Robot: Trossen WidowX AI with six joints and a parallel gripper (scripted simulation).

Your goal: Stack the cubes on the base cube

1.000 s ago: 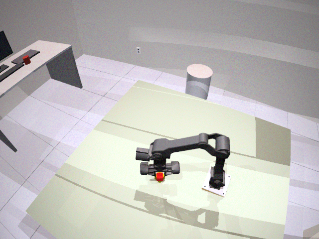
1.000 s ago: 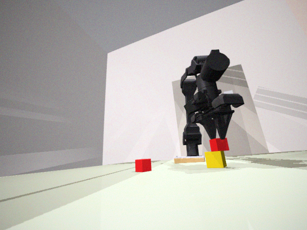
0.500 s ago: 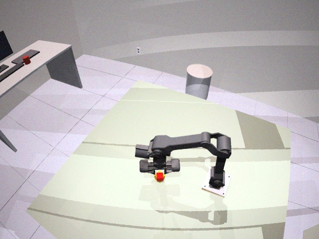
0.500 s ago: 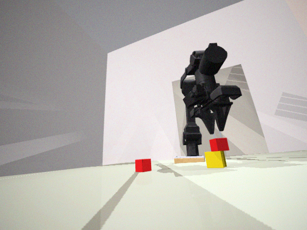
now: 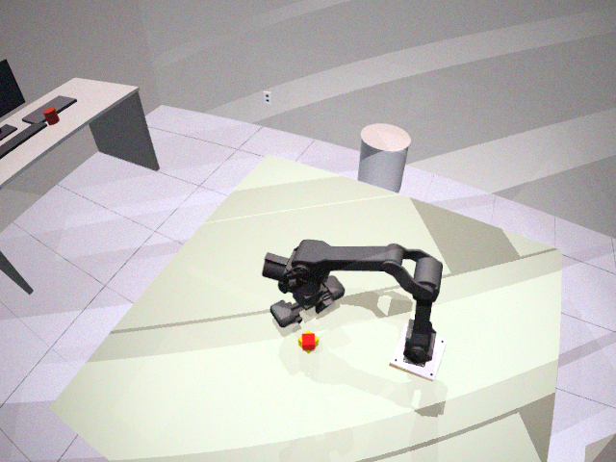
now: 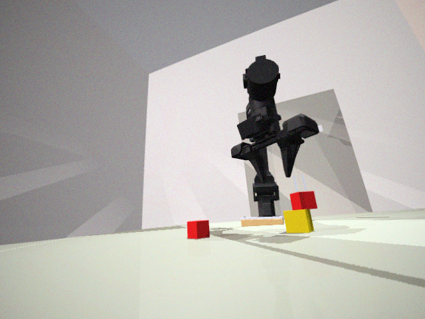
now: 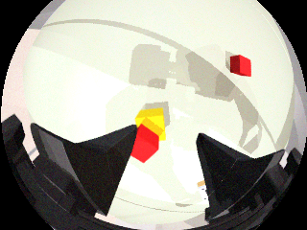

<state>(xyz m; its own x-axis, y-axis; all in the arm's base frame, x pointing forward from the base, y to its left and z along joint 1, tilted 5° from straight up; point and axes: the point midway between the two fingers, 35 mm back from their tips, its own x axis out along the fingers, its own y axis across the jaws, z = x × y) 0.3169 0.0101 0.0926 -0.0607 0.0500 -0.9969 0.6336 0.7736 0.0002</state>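
Now: the yellow cube 1 cm behind my gripper tip, 3 cm to the left of it and 8 cm below it.
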